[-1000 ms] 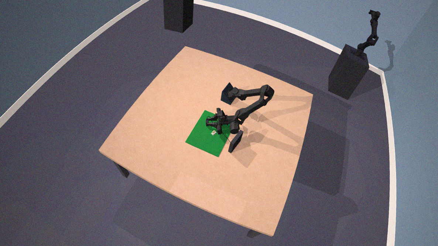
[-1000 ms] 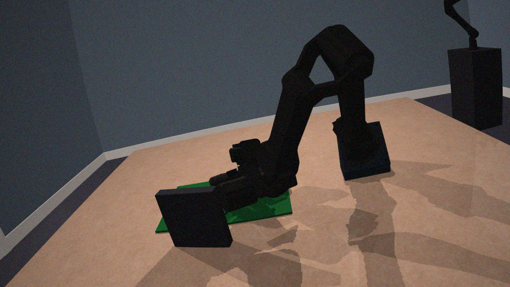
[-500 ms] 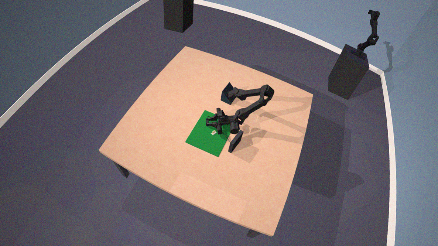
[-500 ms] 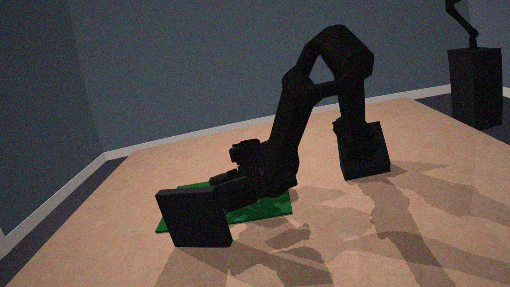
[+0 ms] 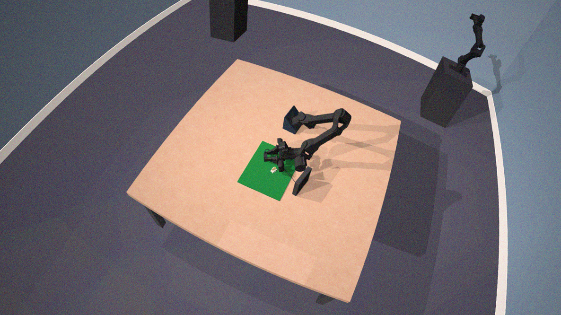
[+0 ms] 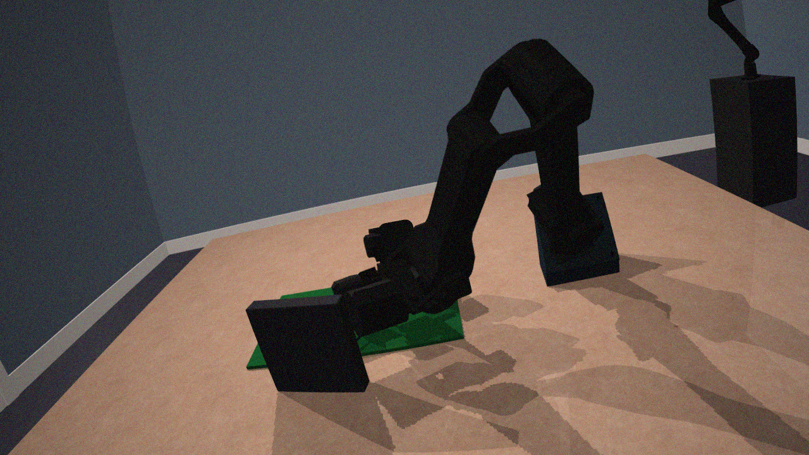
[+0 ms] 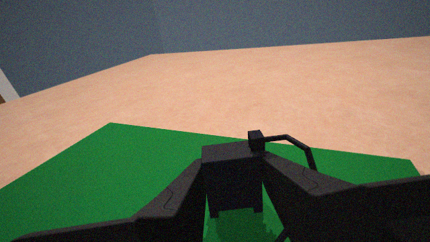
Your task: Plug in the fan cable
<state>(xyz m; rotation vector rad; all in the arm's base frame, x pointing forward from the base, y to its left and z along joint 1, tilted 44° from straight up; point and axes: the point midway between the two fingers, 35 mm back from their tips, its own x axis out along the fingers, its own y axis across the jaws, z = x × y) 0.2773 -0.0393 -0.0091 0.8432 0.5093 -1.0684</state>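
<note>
The black plug lies 1 cm below my gripper tip. Also, from my gripper tip: dark fan (23 cm to the left, 8 cm ahead, 2 cm above); then green board (5 cm to the left, 5 cm below, 4 cm ahead).
</note>
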